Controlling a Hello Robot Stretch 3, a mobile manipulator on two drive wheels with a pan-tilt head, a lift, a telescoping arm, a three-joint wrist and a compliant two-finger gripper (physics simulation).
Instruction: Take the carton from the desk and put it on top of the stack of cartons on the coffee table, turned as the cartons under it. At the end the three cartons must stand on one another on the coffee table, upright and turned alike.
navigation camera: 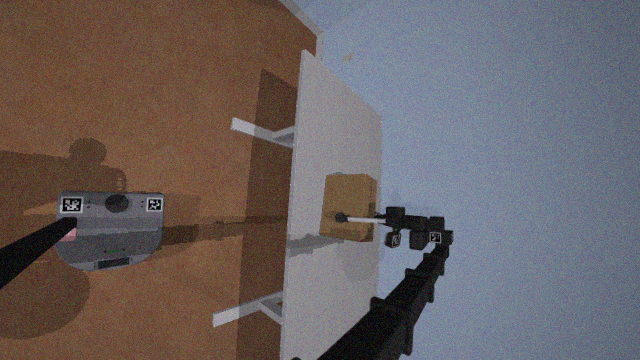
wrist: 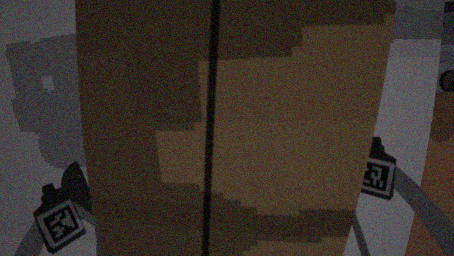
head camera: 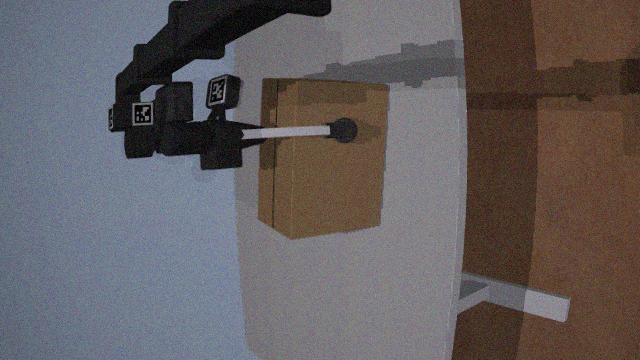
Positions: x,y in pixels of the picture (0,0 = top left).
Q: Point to a carton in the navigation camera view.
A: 354,194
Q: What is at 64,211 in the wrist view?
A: My gripper.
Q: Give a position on a desk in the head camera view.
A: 399,283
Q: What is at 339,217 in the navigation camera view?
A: My gripper.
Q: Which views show the carton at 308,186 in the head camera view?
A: The navigation camera view, the wrist view and the head camera view: all of them.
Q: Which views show my gripper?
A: The navigation camera view, the wrist view and the head camera view: all of them.
